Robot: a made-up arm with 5 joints.
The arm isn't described. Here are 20 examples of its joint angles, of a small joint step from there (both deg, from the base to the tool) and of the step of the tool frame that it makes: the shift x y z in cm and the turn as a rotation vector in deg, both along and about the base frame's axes.
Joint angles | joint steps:
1: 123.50 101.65 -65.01 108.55 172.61 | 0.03 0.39 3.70 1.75 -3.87
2: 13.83 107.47 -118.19 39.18 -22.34 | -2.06 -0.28 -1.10 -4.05 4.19
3: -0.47 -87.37 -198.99 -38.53 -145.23 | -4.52 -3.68 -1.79 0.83 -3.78
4: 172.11 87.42 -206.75 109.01 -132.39 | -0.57 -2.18 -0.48 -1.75 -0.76
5: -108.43 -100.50 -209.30 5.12 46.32 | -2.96 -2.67 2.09 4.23 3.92
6: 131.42 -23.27 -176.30 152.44 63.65 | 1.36 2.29 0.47 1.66 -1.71
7: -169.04 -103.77 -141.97 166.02 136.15 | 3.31 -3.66 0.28 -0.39 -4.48
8: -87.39 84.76 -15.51 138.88 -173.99 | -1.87 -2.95 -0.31 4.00 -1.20
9: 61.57 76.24 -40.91 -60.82 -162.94 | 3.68 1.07 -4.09 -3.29 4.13
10: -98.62 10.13 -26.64 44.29 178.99 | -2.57 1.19 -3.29 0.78 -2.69
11: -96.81 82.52 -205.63 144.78 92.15 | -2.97 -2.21 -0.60 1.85 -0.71
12: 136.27 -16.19 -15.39 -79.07 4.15 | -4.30 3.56 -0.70 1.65 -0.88
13: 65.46 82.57 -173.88 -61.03 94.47 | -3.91 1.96 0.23 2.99 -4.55
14: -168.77 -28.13 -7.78 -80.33 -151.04 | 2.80 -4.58 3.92 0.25 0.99
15: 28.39 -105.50 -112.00 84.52 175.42 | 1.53 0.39 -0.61 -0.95 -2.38
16: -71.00 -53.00 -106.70 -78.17 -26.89 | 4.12 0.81 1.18 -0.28 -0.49
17: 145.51 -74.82 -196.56 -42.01 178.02 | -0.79 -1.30 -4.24 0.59 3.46
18: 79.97 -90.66 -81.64 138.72 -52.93 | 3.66 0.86 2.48 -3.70 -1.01
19: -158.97 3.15 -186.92 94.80 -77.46 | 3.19 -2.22 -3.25 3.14 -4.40
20: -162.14 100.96 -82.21 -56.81 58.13 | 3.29 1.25 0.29 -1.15 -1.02
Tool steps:
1: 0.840 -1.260 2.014 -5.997 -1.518 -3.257
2: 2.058 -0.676 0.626 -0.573 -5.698 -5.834
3: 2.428 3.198 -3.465 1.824 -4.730 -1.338
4: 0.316 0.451 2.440 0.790 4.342 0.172
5: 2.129 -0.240 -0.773 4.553 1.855 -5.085
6: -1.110 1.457 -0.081 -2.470 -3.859 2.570
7: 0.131 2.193 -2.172 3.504 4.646 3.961
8: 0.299 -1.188 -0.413 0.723 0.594 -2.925
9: -0.195 2.357 0.366 6.526 -1.052 0.050
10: -1.333 -1.368 0.465 -1.511 -0.981 -0.175
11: -2.037 1.148 1.755 -0.987 -0.115 -2.308
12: 0.788 1.982 -1.480 -2.657 -3.740 -4.575
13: 3.371 -0.191 -1.576 -5.660 0.258 -7.839
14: 1.435 -0.760 -0.199 -0.955 0.206 3.241
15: 0.217 -1.080 0.074 -0.936 -1.862 -0.110
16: -0.942 -1.625 0.393 1.744 0.231 3.853
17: -1.789 0.470 -3.235 4.808 2.681 -3.273
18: 0.751 1.711 0.447 0.276 -0.607 4.500
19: 3.486 1.205 -0.377 3.166 3.843 3.178
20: 1.400 -1.066 -0.359 0.721 -0.159 4.095
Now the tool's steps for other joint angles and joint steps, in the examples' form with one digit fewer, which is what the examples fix.
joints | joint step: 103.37 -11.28 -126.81 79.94 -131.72 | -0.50 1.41 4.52 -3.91 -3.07
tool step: -0.46 3.07 -2.07 -1.38 -2.97 1.17
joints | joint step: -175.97 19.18 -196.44 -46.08 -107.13 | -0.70 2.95 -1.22 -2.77 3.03
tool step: -1.65 -0.20 -0.57 2.03 1.17 1.48
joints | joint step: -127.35 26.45 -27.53 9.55 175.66 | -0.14 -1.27 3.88 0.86 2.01
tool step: 1.36 1.88 -0.41 2.97 -1.83 -2.12
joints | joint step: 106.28 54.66 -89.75 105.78 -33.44 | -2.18 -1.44 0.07 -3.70 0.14
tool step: 0.87 1.51 0.39 4.93 1.20 -2.23
